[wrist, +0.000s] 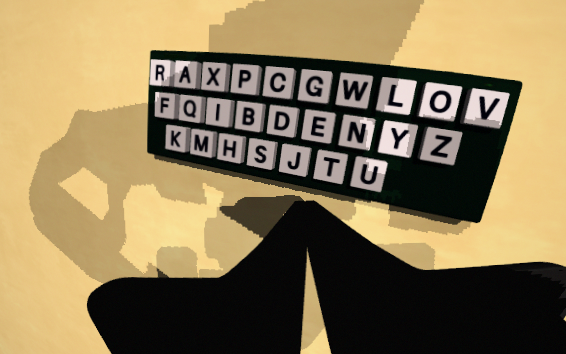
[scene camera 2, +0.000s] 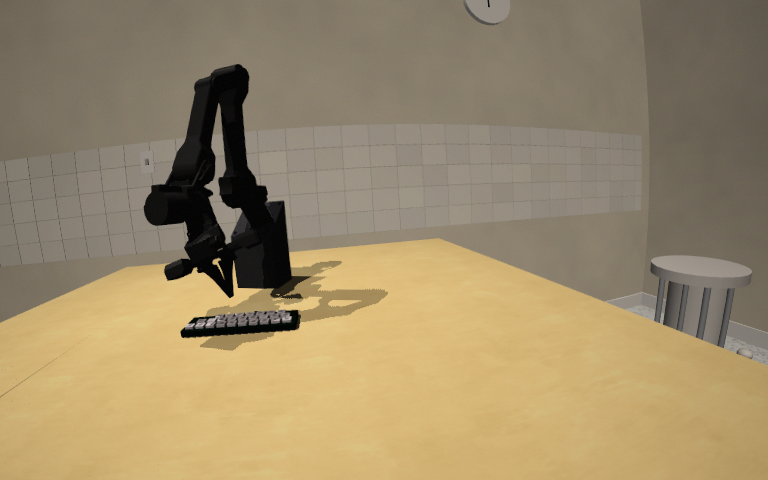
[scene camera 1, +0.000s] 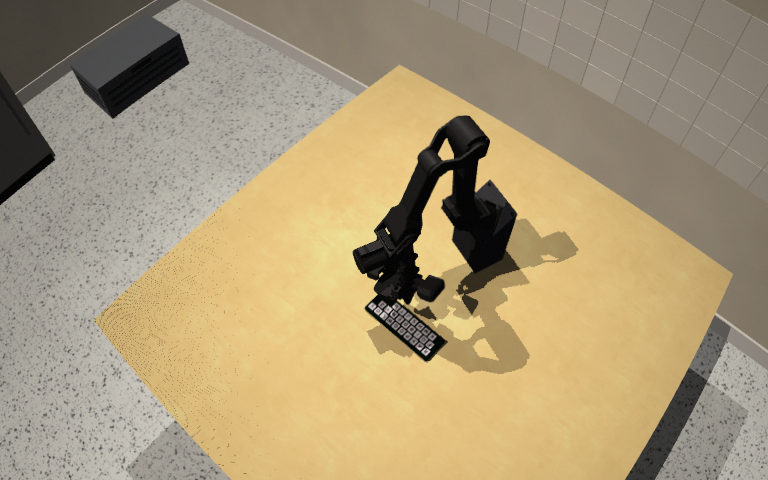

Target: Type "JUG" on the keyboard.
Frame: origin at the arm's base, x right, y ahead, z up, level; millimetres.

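Seen in the pictures: gripper, fingertip midpoint: (wrist: 304, 210) (scene camera 2: 231, 297) (scene camera 1: 408, 303); arm's base, origin of the base link: (scene camera 2: 259, 218) (scene camera 1: 487, 215).
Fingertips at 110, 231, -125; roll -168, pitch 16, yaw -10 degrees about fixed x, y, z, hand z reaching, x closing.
Pixels of each thing's middle, then the offset from my fingertips to it, as dx, dy, dz. Level surfaces: height alone.
- small black keyboard, body centre: (wrist: 294, 122) (scene camera 2: 240, 322) (scene camera 1: 404, 324) -6, +40, -38
- J key, body centre: (wrist: 295, 159) -9, +20, -32
- U key, body centre: (wrist: 368, 173) +28, +6, -32
- G key, body centre: (wrist: 315, 86) +10, +55, -32
- T, body centre: (wrist: 330, 166) +10, +13, -32
- yellow wooden table, its level: dz -47
A small black keyboard (scene camera 1: 436, 350) (scene camera 2: 240, 331) (wrist: 435, 195) with light grey letter keys lies flat on the table. In the wrist view the J key (wrist: 294, 160) and the U key (wrist: 369, 173) are in the row nearest the fingers, and the G key (wrist: 315, 86) is in the farthest row. My gripper (scene camera 2: 231, 295) (wrist: 304, 210) is shut and empty, its tips pointing down. In the wrist view the tips show just below the keyboard's near edge, below the J and T (wrist: 330, 166) keys. In scene camera 2 they are above table height, apart from the keys.
The keyboard lies on a yellow wooden table (scene camera 1: 294, 396) (scene camera 2: 453, 396). The arm's black base (scene camera 1: 484, 237) (scene camera 2: 266, 249) stands on the table behind the keyboard. A round grey stool (scene camera 2: 701, 270) stands on the floor at the right in scene camera 2.
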